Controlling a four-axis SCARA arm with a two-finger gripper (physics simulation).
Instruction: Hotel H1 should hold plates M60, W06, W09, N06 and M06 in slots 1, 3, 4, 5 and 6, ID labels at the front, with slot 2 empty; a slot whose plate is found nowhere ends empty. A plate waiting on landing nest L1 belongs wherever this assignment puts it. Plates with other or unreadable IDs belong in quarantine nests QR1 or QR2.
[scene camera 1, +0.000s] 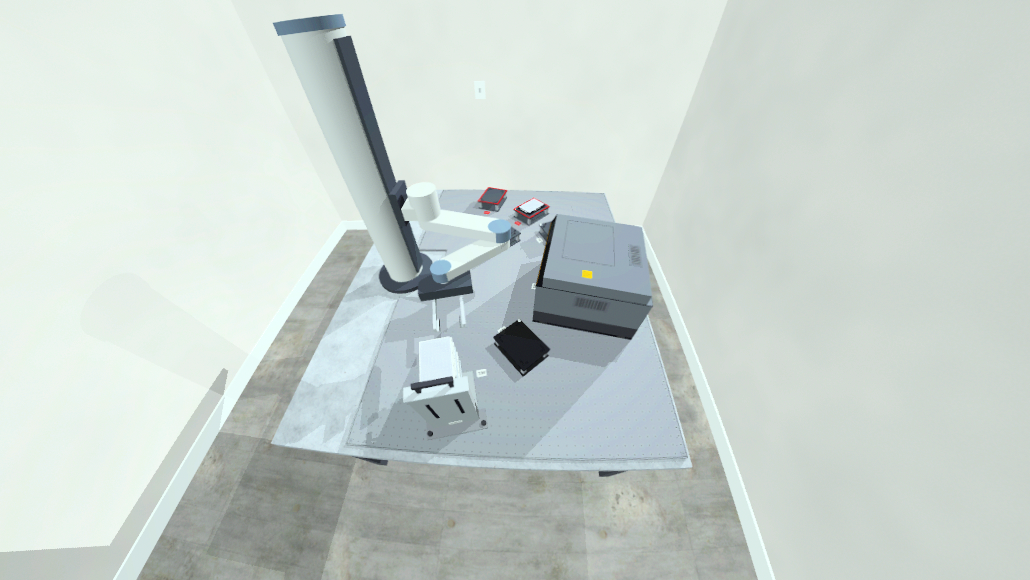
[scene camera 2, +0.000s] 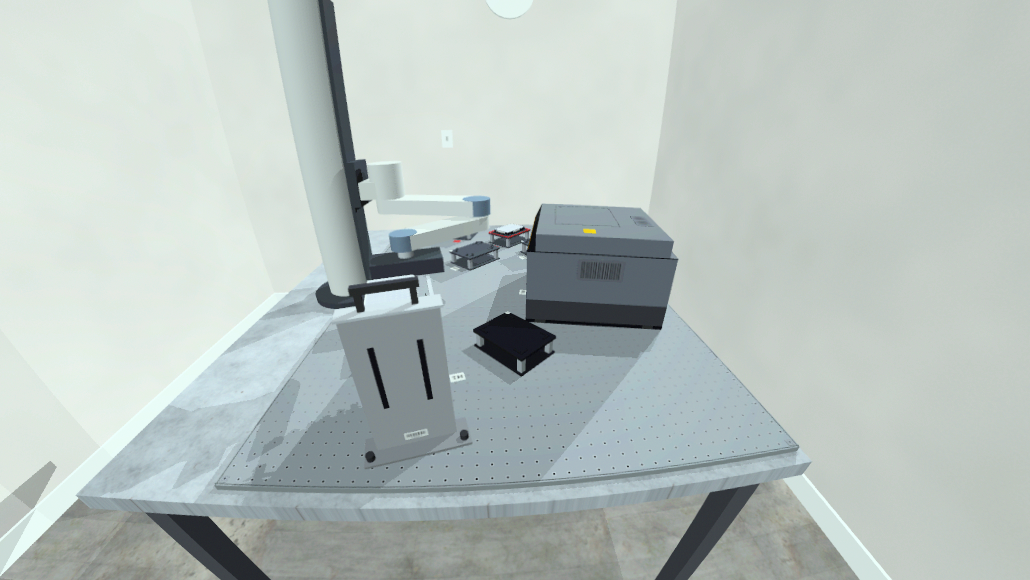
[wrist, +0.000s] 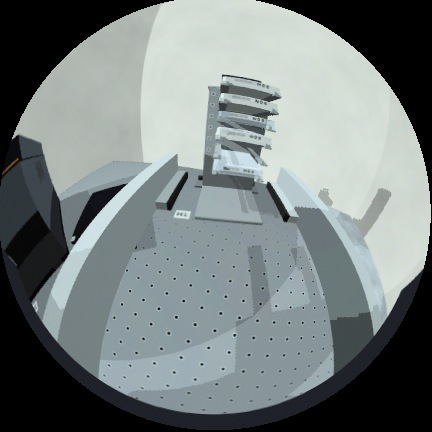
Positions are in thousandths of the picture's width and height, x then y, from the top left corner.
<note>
In view: my gripper (scene camera 2: 400, 522), a black nest (wrist: 216, 478) and a hotel H1 (scene camera 1: 433, 703).
My gripper is seen too in scene camera 1 (scene camera 1: 436, 566). The hotel H1 is seen too in the wrist view (wrist: 517, 418).
</note>
